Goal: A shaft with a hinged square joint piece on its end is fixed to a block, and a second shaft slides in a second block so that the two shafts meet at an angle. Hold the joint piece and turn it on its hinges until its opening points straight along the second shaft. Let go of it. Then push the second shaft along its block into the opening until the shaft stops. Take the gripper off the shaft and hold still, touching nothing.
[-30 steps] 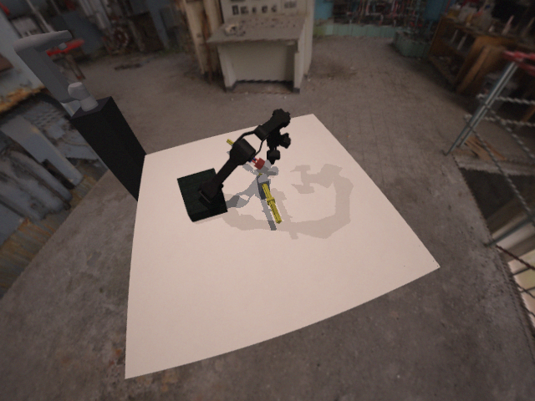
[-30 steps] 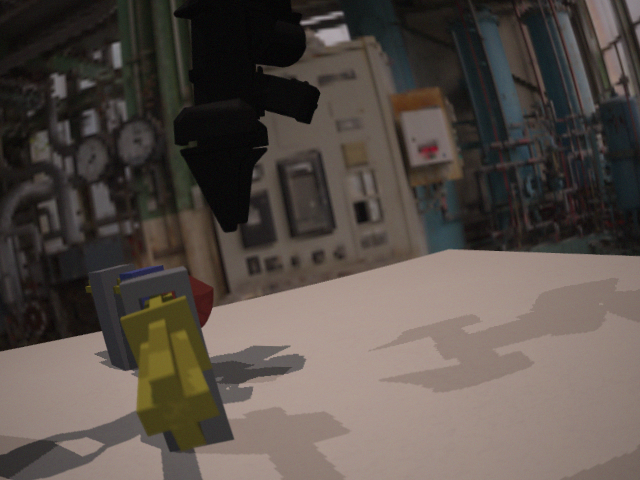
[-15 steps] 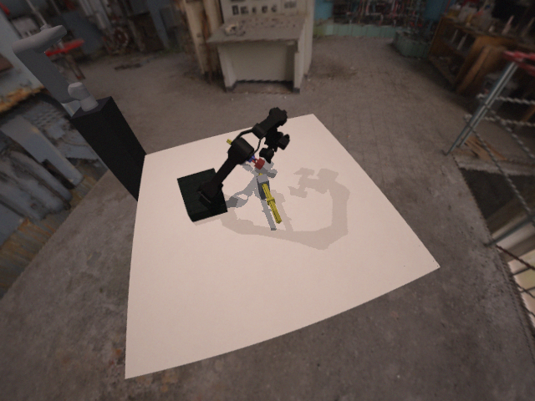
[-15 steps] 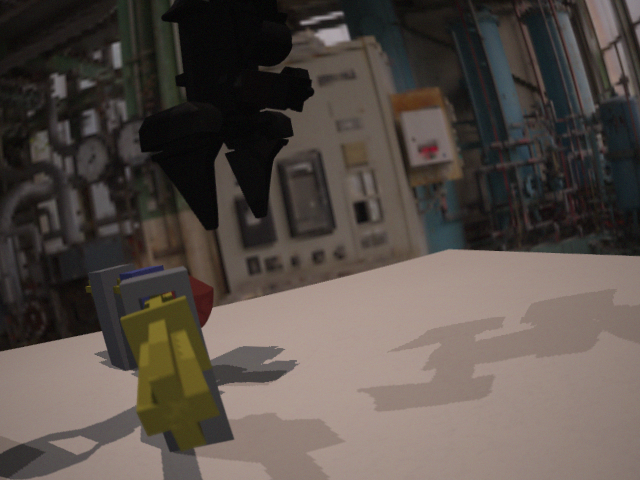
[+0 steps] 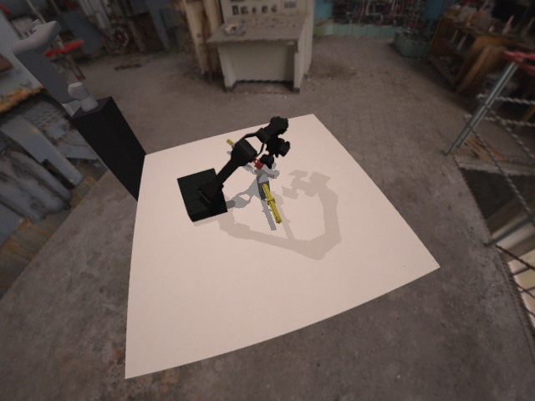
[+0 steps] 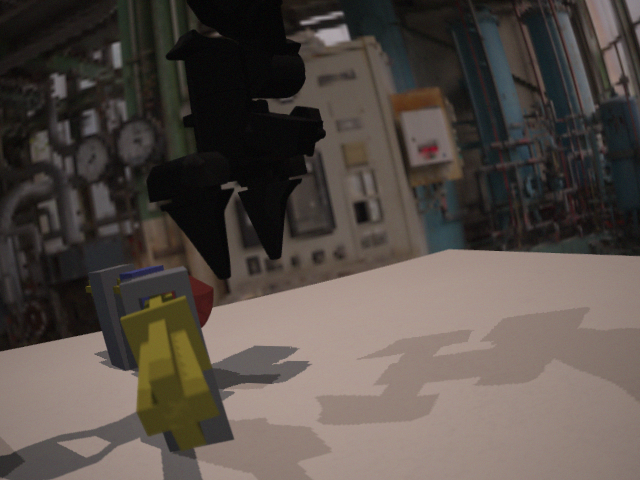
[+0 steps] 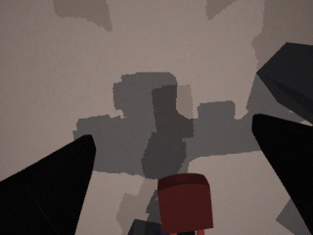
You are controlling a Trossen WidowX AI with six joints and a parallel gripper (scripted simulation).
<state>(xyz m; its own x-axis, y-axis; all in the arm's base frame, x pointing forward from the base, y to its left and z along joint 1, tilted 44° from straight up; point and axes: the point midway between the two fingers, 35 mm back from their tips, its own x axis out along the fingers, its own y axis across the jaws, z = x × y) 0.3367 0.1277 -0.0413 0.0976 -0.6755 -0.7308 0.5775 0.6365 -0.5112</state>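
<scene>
Right now my gripper tip is 70 mm past the dark red joint piece, 50 mm to the right of it and 20 mm above it.
</scene>
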